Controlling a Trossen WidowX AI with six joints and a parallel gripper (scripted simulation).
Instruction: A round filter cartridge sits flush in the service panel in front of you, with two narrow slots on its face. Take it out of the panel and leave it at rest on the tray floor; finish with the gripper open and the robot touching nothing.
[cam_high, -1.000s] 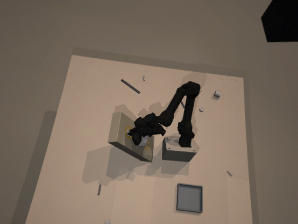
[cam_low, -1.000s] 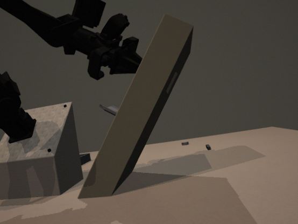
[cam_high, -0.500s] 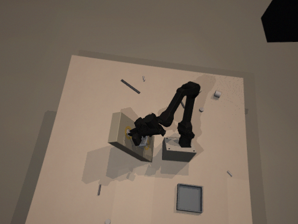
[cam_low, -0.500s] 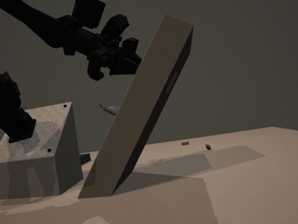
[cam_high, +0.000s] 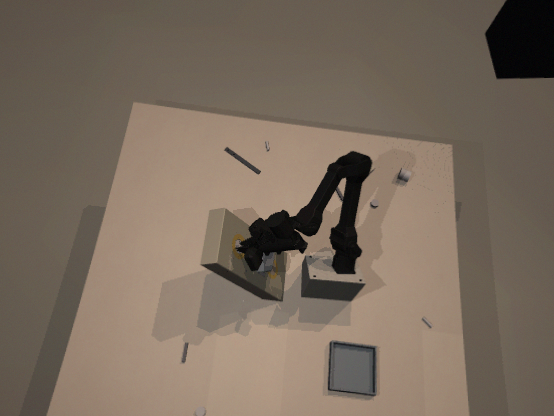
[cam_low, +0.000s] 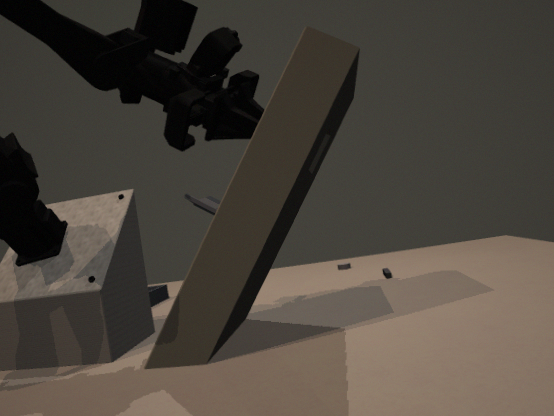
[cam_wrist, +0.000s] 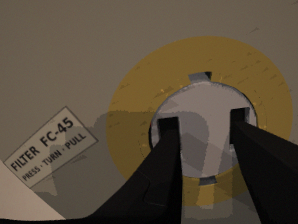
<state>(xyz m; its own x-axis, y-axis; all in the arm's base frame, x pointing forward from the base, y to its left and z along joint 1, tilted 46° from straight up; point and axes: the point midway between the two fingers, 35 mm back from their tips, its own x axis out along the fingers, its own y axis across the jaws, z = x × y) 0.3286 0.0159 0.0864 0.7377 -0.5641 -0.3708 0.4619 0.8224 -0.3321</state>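
My gripper tip is now 10 mm short of the round filter cartridge and 10 mm above it. Round my gripper tip: grey shelf (90 mm behind, 10 mm to the left, 100 mm below); then grey framed tray (370 mm behind, 350 mm to the left, 230 mm below); then service panel (30 mm behind, 10 mm to the left, 80 mm below).
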